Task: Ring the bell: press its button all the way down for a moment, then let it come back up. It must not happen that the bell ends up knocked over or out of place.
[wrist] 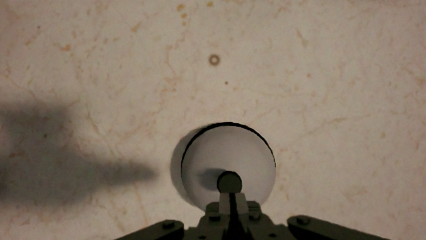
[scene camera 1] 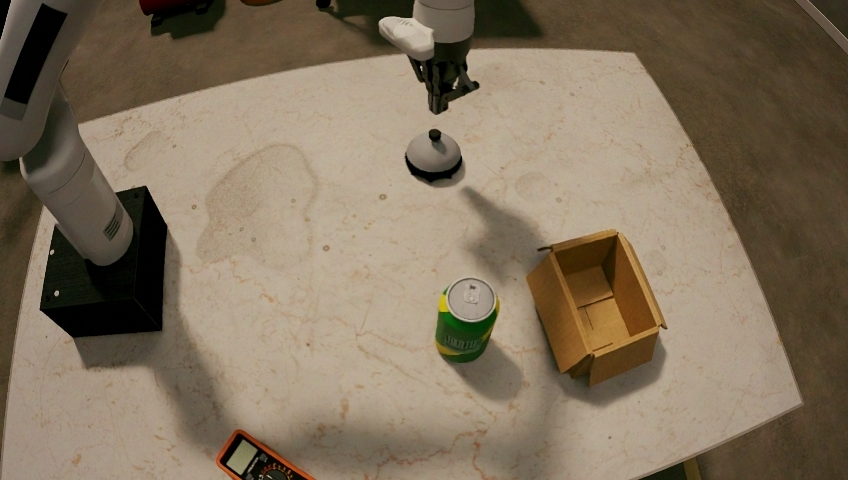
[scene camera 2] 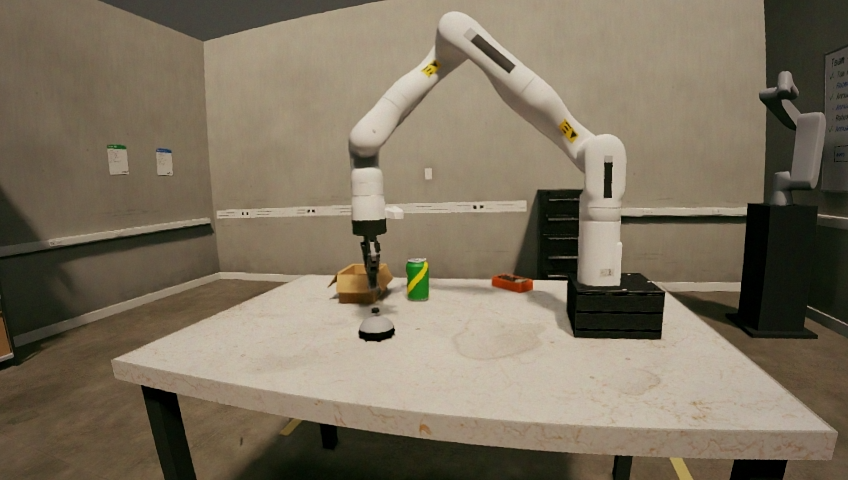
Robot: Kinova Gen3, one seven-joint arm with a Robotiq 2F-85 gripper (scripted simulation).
Labels:
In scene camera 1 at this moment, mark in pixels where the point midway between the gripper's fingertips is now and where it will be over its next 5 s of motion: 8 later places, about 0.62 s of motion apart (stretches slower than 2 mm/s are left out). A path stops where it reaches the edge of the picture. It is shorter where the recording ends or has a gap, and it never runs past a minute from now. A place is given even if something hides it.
The gripper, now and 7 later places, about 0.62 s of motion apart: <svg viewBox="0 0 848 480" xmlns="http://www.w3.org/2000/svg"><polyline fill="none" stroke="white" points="437,110 437,123 436,128 435,131 435,134 435,132 434,115 436,103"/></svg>

